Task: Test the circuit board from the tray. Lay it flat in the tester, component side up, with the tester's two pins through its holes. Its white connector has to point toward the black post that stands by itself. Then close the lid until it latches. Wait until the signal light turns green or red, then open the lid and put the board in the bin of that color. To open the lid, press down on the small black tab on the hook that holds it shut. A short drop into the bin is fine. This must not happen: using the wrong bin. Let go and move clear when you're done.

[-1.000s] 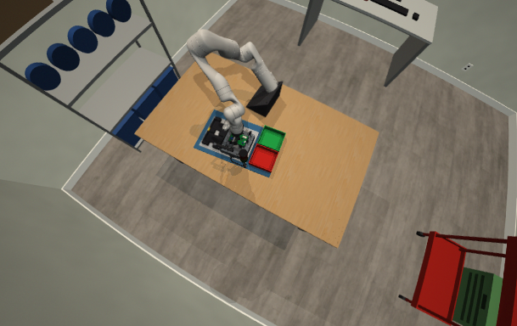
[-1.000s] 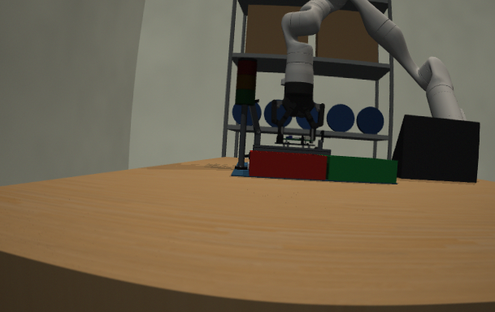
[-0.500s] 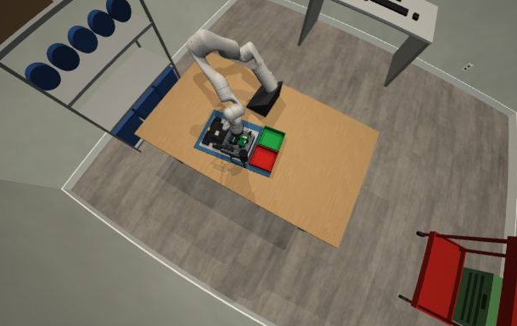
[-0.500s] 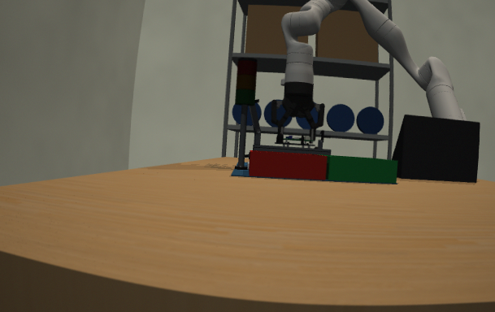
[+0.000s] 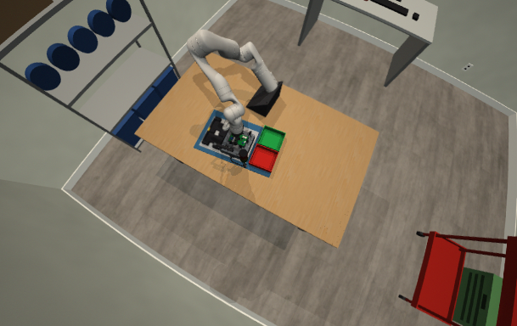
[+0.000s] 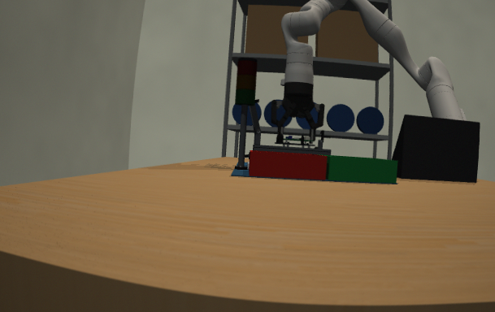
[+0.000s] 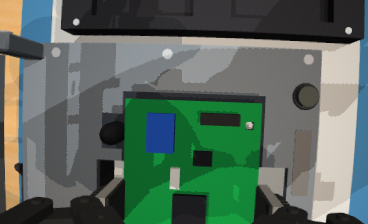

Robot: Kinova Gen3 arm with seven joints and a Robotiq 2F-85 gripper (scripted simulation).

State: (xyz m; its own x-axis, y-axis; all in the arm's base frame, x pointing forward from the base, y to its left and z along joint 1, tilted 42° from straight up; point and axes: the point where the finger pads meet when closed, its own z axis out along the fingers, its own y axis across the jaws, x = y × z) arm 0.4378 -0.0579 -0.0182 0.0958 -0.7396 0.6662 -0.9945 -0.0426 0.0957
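The green circuit board lies right at my hand. Round my hand: tester lid: 120 mm ahead, 100 mm above, 10 mm to the left; then red bin: 200 mm to the left, 70 mm below, 30 mm ahead; then green bin: 190 mm to the left, 120 mm behind, 70 mm below.
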